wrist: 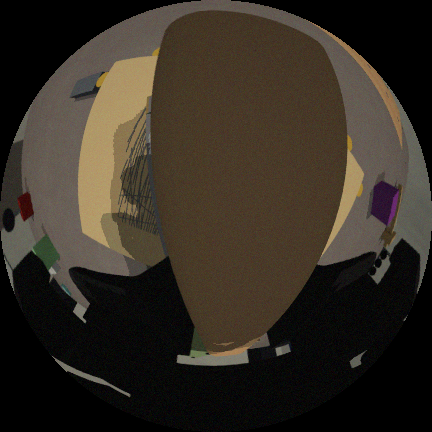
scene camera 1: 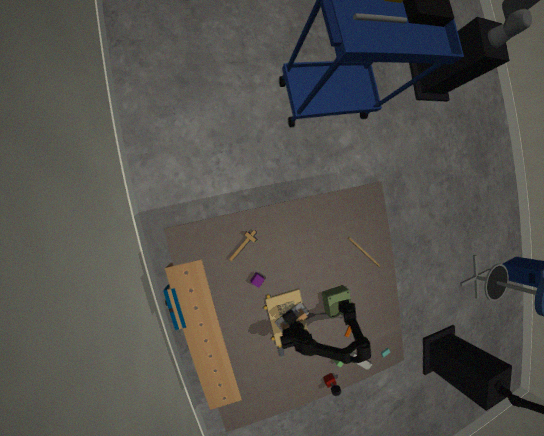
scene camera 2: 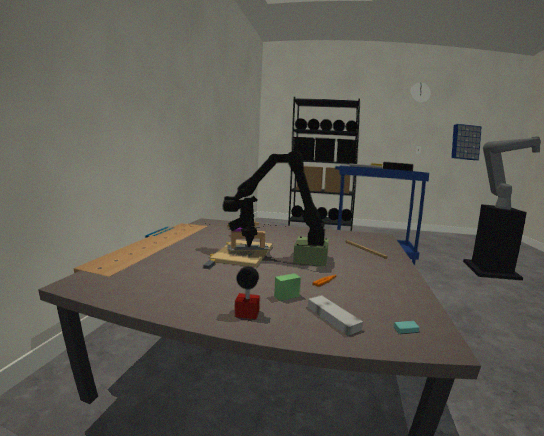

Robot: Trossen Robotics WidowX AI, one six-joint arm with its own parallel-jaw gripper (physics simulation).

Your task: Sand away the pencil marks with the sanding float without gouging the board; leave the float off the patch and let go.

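Frame: origin at the arm's base, x ahead, y left, z up, level; millimetres.
Seen in the pictures: gripper, between the fingertips: [scene camera 2: 248, 246]; arm's base, origin of its link: [scene camera 1: 343, 305] [scene camera 2: 316, 243].
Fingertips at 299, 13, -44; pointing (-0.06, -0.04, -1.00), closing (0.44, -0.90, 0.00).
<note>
Pixels of each thing's top centre, then the offset from my fingertips to it, as dx, dy, dz.
- pale yellow board, centre of its top: [wrist: 225, 194] [scene camera 2: 243, 250] [scene camera 1: 288, 318] +22, +8, -20
- grey block, centre of its top: [scene camera 2: 209, 262] [scene camera 1: 281, 351] +89, +212, -24
- purple cube, centre of its top: [wrist: 393, 207] [scene camera 1: 258, 281] +159, -258, +12
- green block, centre of its top: [scene camera 2: 288, 277] [wrist: 38, 260] -265, +361, +30
The sanding float has a wooden handle [scene camera 1: 303, 315] [scene camera 2: 234, 239] [wrist: 240, 165] and a flat grey plate. My gripper [scene camera 1: 291, 316] [scene camera 2: 249, 240] points down and is shut on the float's handle, which fills the middle of the wrist view. The float is over the pale yellow board [scene camera 1: 294, 295] [scene camera 2: 234, 258] [wrist: 100, 150]; whether its plate touches the board is hard to tell. Dark criss-cross pencil marks [scene camera 1: 283, 306] [wrist: 136, 200] show on the board beside the float, in its shadow. The handle hides part of the board in the wrist view.
A grey block [scene camera 1: 281, 351] [scene camera 2: 209, 264] [wrist: 86, 86] lies by one board corner. A purple cube [scene camera 1: 258, 279] [wrist: 384, 202] lies beyond the board. A long drilled plank [scene camera 1: 204, 335] [scene camera 2: 142, 250] lies along one side. A red-based black ball stand [scene camera 2: 247, 306] and green block [scene camera 2: 287, 287] stand nearer camera 2.
</note>
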